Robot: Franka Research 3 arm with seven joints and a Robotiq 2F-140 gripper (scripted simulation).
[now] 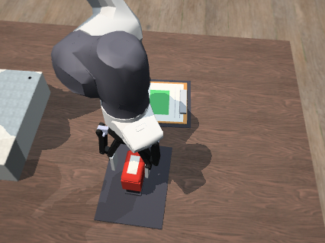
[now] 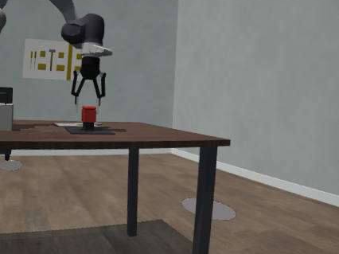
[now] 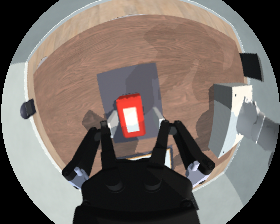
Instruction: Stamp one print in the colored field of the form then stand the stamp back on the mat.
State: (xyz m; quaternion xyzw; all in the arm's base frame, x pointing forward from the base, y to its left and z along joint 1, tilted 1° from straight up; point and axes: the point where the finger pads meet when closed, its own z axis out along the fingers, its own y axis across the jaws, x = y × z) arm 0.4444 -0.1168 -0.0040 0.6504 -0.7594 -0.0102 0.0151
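Right now my hand is 10 mm short of the red stamp and 50 mm above it. From my hand the other things lie so: form 40 mm ahead, 270 mm to the left, 90 mm below; dark grey mat 10 mm ahead, 100 mm below.
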